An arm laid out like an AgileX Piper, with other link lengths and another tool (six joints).
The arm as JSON. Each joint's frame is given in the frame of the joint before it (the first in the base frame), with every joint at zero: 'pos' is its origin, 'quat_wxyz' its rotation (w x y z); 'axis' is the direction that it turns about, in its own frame. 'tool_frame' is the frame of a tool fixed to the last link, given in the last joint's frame.
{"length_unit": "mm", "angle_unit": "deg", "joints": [
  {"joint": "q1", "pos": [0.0, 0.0, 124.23], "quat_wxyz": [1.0, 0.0, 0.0, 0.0], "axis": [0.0, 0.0, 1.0]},
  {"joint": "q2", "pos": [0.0, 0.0, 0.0], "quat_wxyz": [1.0, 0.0, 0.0, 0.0], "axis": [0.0, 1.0, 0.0]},
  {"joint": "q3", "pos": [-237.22, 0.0, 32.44], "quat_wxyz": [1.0, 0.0, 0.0, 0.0], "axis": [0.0, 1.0, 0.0]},
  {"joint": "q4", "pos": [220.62, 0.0, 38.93], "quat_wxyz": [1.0, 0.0, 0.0, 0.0], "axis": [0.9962, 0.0, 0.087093]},
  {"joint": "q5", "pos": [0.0, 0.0, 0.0], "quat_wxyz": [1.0, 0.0, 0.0, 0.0], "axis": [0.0, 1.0, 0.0]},
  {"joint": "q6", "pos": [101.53, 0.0, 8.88], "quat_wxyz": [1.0, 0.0, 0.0, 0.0], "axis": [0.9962, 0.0, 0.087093]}
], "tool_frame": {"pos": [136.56, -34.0, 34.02], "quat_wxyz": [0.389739, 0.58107, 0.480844, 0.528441]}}
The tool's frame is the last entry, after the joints.
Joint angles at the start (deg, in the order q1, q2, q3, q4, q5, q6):
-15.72 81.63 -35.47 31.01 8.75 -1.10
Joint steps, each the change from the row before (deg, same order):
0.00 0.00 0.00 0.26 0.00 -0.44
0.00 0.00 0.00 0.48 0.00 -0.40
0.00 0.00 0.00 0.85 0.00 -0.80
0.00 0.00 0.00 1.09 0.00 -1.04
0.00 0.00 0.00 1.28 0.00 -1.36
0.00 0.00 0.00 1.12 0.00 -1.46
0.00 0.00 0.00 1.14 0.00 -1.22
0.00 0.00 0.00 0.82 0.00 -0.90
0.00 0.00 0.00 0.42 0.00 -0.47
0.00 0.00 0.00 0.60 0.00 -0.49
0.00 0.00 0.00 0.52 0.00 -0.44
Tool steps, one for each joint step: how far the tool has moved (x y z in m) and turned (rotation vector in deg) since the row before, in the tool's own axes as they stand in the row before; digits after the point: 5 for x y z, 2 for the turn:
0.00026 0.00006 0.00001 0.01 0.00 -0.19
0.00026 -0.00009 0.00006 0.02 0.09 0.06
0.00051 -0.00011 0.00010 0.03 0.13 0.01
0.00067 -0.00012 0.00012 0.03 0.17 0.00
0.00086 -0.00006 0.00013 0.03 0.17 -0.14
0.00089 0.00009 0.00007 0.02 0.08 -0.38
0.00077 -0.00002 0.00010 0.02 0.15 -0.13
0.00057 0.00001 0.00007 0.01 0.10 -0.12
0.00030 0.00001 0.00003 0.01 0.05 -0.07
0.00033 -0.00007 0.00006 0.01 0.11 0.08
0.00029 -0.00005 0.00005 0.01 0.09 0.05

